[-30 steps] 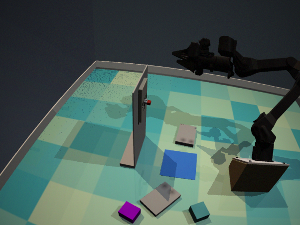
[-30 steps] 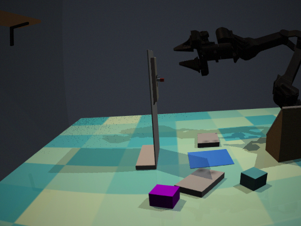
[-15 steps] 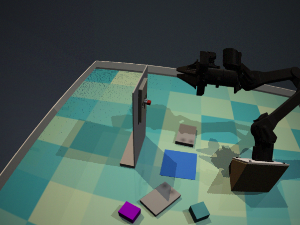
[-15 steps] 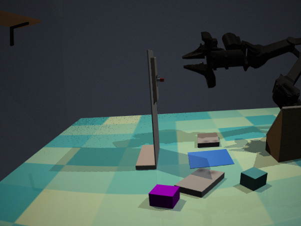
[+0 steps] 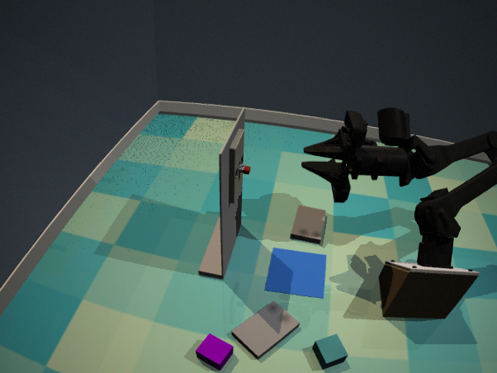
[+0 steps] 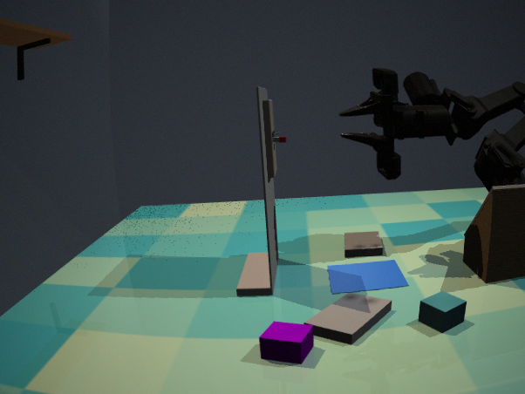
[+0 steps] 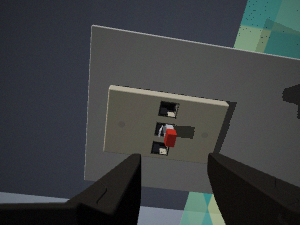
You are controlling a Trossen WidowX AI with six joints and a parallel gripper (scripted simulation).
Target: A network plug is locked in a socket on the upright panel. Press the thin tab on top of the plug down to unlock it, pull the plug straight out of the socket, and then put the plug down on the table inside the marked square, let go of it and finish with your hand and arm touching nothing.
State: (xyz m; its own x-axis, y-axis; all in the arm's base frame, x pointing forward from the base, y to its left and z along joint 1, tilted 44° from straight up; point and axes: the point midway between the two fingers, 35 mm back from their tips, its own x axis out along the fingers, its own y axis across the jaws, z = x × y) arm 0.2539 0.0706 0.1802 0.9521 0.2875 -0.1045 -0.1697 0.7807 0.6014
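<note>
My gripper tip is now 10 cm short of the red network plug, 5 cm to the right of it and 1 cm above it. Round my gripper tip: blue marked square (4 cm behind, 7 cm to the left, 23 cm below); teal block (14 cm behind, 25 cm to the left, 22 cm below); upright panel (12 cm ahead, 6 cm to the left, 10 cm below).
</note>
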